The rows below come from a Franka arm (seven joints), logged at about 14 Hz.
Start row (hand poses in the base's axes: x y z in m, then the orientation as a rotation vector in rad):
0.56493, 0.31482, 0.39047, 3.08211, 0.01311, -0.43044
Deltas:
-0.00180, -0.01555, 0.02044, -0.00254, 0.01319, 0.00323
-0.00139, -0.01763, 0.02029, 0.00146, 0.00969, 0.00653
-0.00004, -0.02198, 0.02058, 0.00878, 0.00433, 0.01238
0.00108, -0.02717, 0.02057, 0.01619, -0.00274, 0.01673
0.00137, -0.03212, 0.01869, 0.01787, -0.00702, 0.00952
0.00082, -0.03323, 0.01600, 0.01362, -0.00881, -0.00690
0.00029, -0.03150, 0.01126, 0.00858, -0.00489, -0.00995
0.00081, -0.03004, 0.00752, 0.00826, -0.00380, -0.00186
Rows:
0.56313, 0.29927, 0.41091, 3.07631, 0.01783, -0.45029
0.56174, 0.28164, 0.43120, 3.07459, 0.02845, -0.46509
0.56170, 0.25966, 0.45178, 3.08017, 0.04974, -0.47232
0.56278, 0.23249, 0.47235, 3.09358, 0.07961, -0.46932
0.56415, 0.20037, 0.49104, -3.10186, -0.09868, 0.45868
0.56497, 0.16714, 0.50704, -3.09013, -0.09072, 0.44231
0.56526, 0.13564, 0.51830, -3.08198, -0.07708, 0.43288
0.56607, 0.10560, 0.52582, -3.07461, -0.07589, 0.42555

